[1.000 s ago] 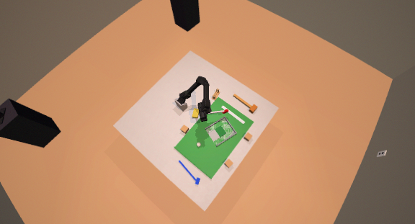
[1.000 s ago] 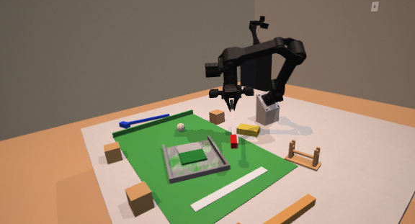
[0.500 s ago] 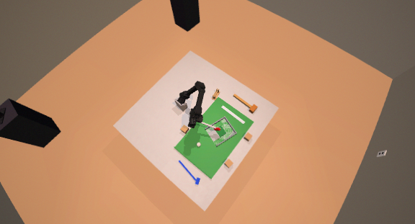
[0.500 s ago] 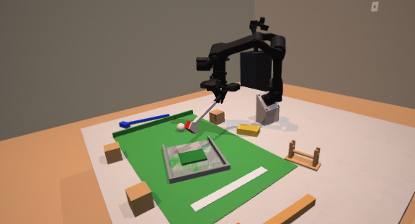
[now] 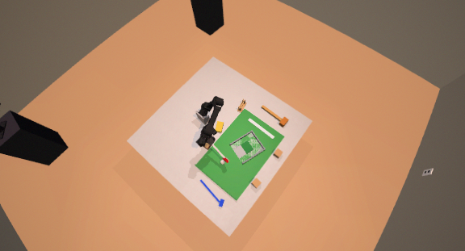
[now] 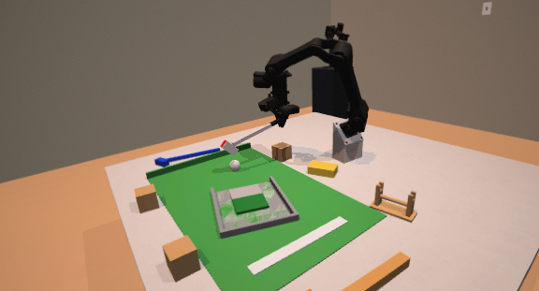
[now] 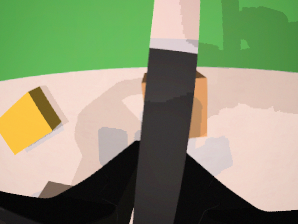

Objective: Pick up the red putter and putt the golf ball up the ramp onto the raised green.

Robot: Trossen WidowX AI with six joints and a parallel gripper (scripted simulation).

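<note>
Right now the yellow block is 19 cm to the left of my gripper tip, 13 cm below it and 5 cm behind it. From my gripper tip the other things lie so: white strip: 44 cm to the left, 26 cm ahead, 14 cm below; blue putter: 31 cm ahead, 30 cm to the right, 13 cm below; white golf ball: 20 cm ahead, 12 cm below, 4 cm to the right.
</note>
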